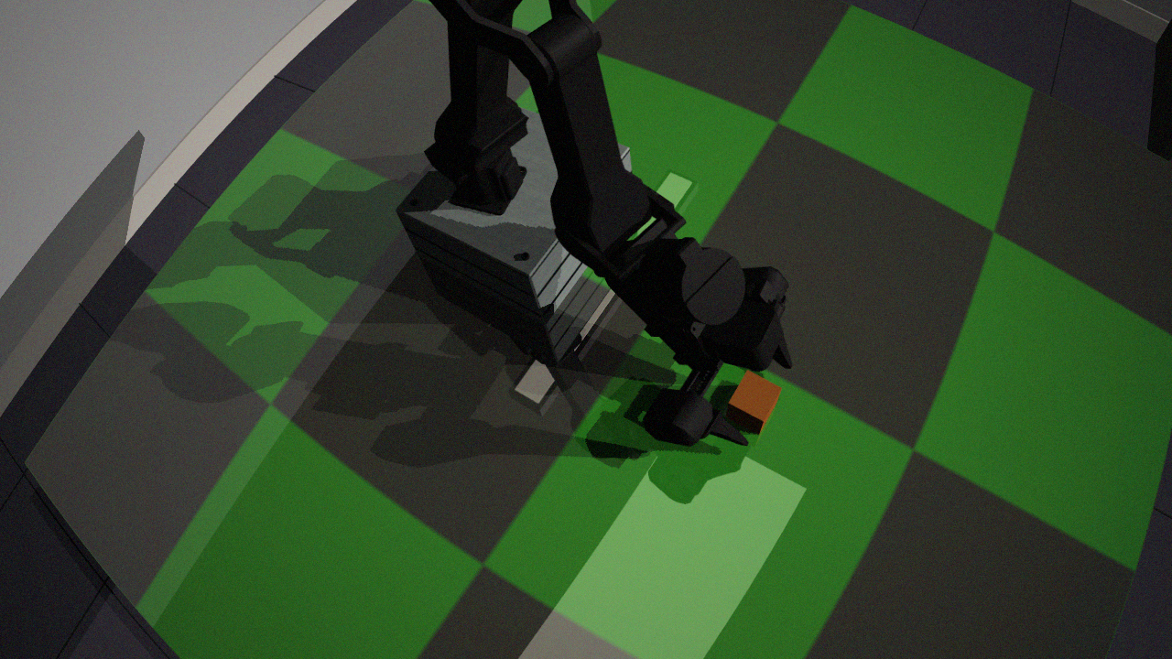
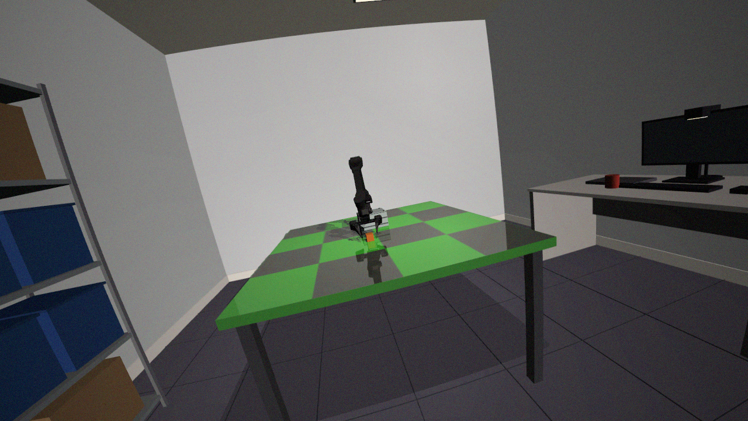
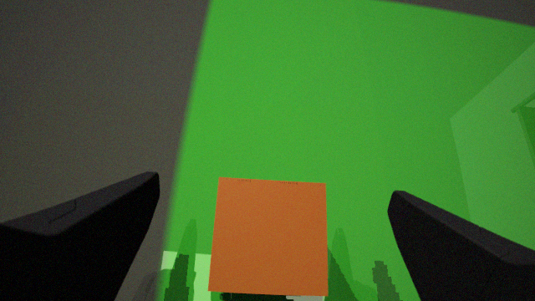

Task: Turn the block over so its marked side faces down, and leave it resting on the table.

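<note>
My gripper tip is 20 mm past the orange block, 20 mm above it and 10 mm to the right of it.
</note>
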